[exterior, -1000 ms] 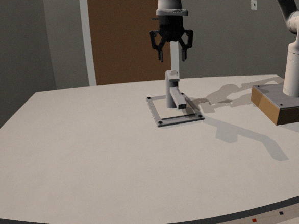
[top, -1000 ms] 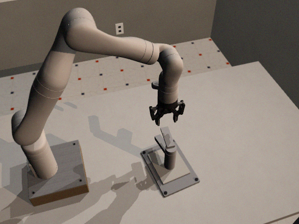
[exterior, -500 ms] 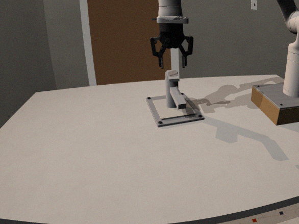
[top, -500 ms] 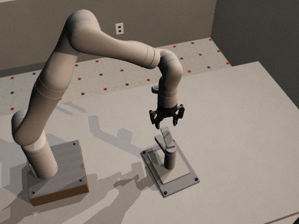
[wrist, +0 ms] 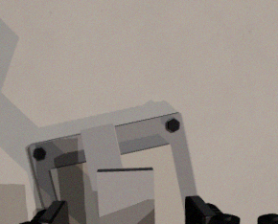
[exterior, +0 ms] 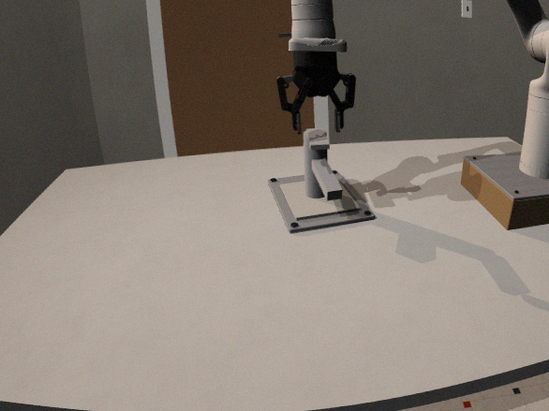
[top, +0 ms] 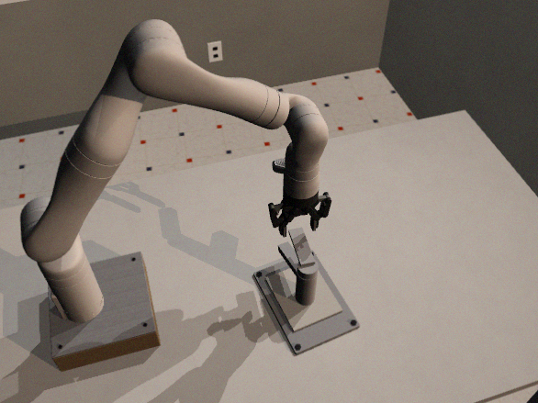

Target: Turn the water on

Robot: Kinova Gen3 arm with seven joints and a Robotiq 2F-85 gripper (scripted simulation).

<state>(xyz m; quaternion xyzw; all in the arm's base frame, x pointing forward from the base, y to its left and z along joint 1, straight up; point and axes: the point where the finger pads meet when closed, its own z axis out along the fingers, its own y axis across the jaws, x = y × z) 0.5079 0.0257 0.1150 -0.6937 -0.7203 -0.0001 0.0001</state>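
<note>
The flat lever lies 30 mm to the right of my hand and 30 mm below it. From my hand the other things lie so: grey tap 90 mm below, 50 mm to the right; then plate frame 180 mm below, 80 mm to the right.
</note>
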